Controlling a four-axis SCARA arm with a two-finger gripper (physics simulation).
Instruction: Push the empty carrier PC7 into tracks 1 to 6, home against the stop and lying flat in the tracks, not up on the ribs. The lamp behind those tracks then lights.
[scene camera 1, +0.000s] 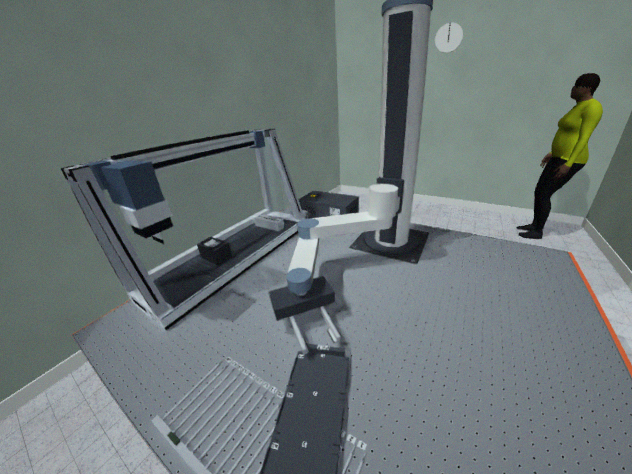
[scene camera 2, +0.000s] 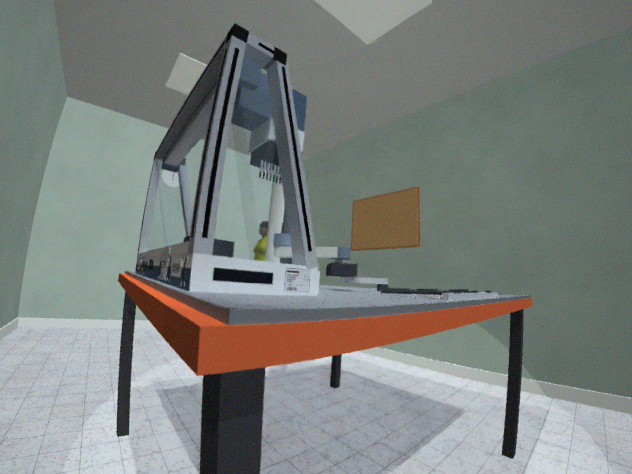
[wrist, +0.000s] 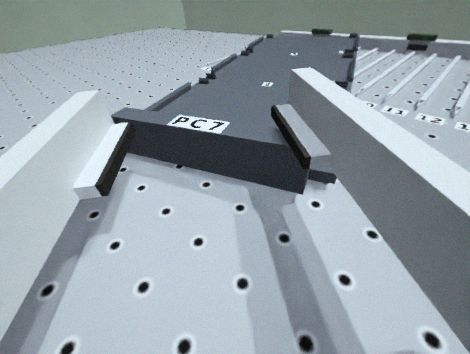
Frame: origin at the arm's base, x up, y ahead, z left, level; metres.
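Seen in the pictures: gripper, fingertip midpoint: (scene camera 1: 321, 345) (scene camera 2: 383, 281) (wrist: 201, 101); arm's base at its link origin: (scene camera 1: 390, 242).
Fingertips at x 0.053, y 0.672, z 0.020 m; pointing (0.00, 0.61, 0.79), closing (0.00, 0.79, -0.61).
Note:
Offsets run from my fingertips to a thing's top centre. "pt": to the spot under its first point.
The dark carrier PC7 @(dx -0.010, dy +0.145, dz +0.057 m) (scene camera 1: 314, 408) (scene camera 2: 408, 291) (wrist: 240, 107) lies skewed across the ribs at the low-numbered side of the ribbed track plate (scene camera 1: 164, 424) (wrist: 452, 49). Its labelled near end sticks out in front of the ribs. Whether it lies flat or rides up on ribs I cannot tell. My gripper (scene camera 1: 320, 343) (scene camera 2: 382, 285) (wrist: 201, 101) is shut to its narrowest spread, with its fingertips still apart and gripping nothing. They stand at the two corners of the carrier's near end, which is turned relative to them. A dark green lamp @(dx -0.018, dy +0.335, dz +0.115 m) (wrist: 321, 31) behind the carrier's far end looks unlit.
Another dark lamp (scene camera 1: 174, 437) (wrist: 422, 37) sits on the rail by the higher tracks. The gantry frame (scene camera 1: 204, 301) (scene camera 2: 255, 279) stands at the table's left, with a black box @(pt dx +0.075, dy -0.108, dz -0.538 m) (scene camera 1: 214, 251) inside. The arm's column (scene camera 1: 419, 117) rises behind. A person (scene camera 1: 576, 135) stands beyond the table.

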